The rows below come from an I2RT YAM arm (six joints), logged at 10 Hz.
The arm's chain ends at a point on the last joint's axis. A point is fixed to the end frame.
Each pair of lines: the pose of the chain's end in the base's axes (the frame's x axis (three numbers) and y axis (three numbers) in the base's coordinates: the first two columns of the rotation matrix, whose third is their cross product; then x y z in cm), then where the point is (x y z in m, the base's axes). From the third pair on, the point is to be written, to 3 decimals.
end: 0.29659 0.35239 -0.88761 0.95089 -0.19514 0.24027 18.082 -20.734 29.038
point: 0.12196 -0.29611 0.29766
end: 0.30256 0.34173 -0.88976 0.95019 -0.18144 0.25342 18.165 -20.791 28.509
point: 0.12363 -0.29717 0.29312
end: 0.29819 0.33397 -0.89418 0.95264 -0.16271 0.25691 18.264 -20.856 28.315
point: 0.126 -0.299 0.292
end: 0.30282 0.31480 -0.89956 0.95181 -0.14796 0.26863 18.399 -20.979 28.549
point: 0.128 -0.300 0.296
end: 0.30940 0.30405 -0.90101 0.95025 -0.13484 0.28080 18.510 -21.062 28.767
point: 0.130 -0.301 0.299
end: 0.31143 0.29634 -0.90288 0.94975 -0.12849 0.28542 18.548 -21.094 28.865
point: 0.131 -0.302 0.301
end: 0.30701 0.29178 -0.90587 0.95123 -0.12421 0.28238 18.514 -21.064 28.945
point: 0.131 -0.301 0.303
